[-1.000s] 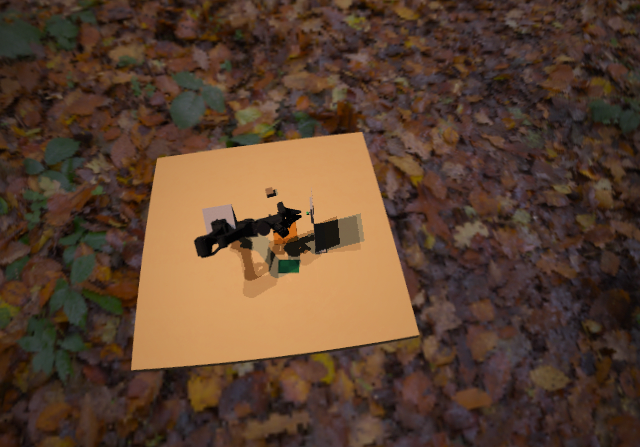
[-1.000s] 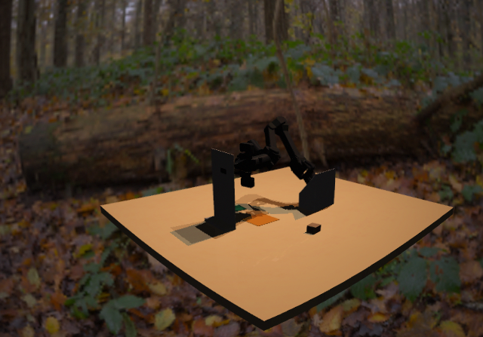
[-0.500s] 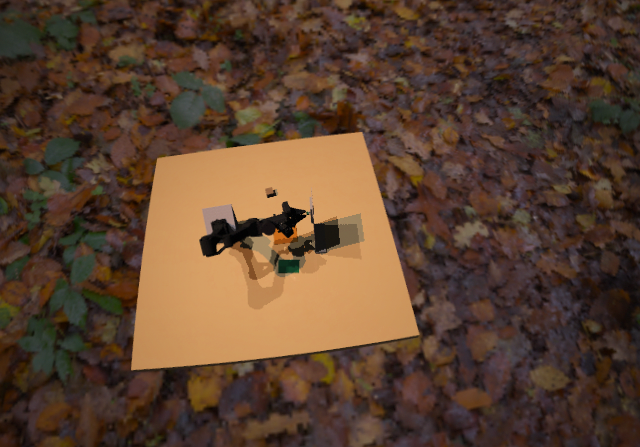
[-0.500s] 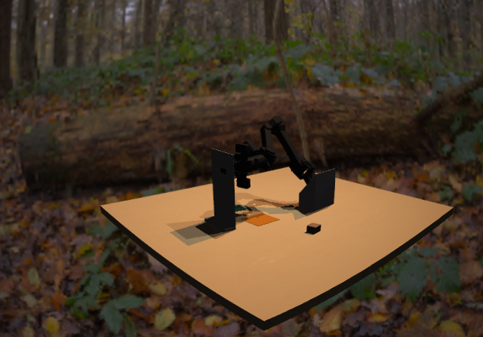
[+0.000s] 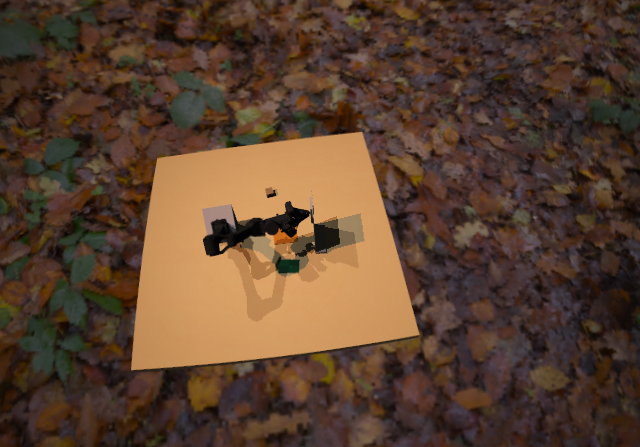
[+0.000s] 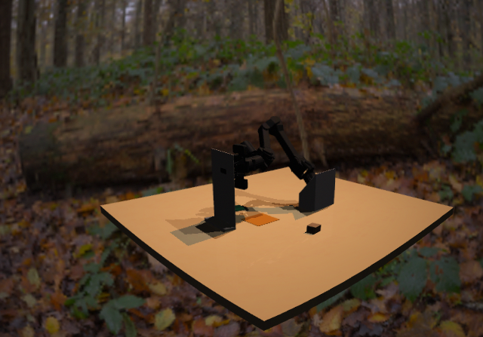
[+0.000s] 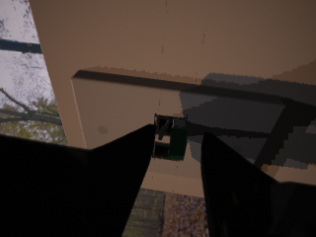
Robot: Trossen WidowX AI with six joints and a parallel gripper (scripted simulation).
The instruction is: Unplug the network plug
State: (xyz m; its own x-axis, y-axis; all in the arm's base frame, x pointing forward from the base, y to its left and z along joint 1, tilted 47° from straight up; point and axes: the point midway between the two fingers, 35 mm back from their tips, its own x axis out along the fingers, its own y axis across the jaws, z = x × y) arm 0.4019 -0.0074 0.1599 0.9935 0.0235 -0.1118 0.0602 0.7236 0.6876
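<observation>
My gripper tip is 1 cm short of the network plug. The rest, counted from my gripper tip: upright panel: 9 cm below, 3 cm ahead; marked square: 23 cm below, 12 cm behind, 7 cm to the left; green flat piece: 23 cm below, 14 cm behind, 12 cm to the right.
</observation>
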